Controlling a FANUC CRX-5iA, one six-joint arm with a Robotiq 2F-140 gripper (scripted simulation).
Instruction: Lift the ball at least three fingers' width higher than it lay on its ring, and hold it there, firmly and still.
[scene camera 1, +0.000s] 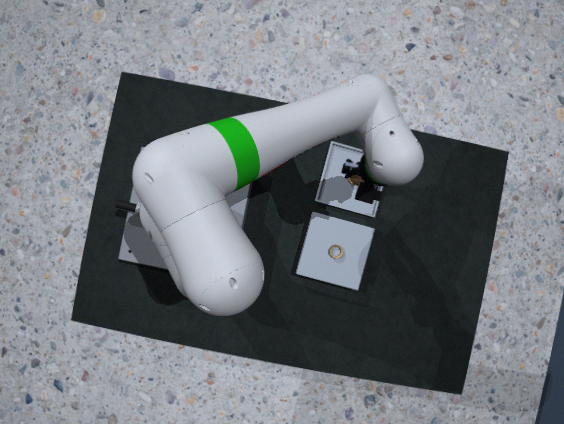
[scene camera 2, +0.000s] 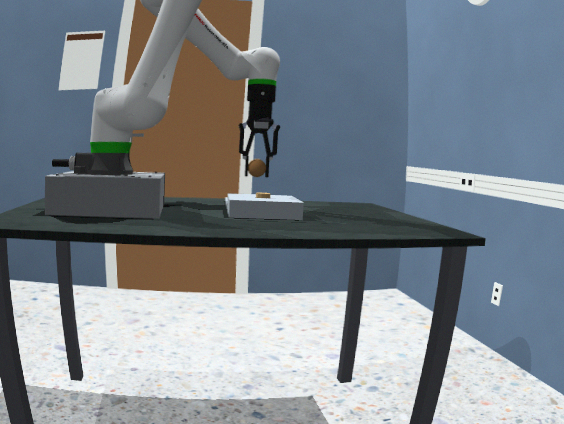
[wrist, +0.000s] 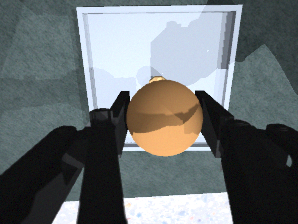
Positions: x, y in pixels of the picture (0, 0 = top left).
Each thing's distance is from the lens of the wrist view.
my gripper (wrist: 162, 104): 17 cm
ball (wrist: 164, 117): 12 cm
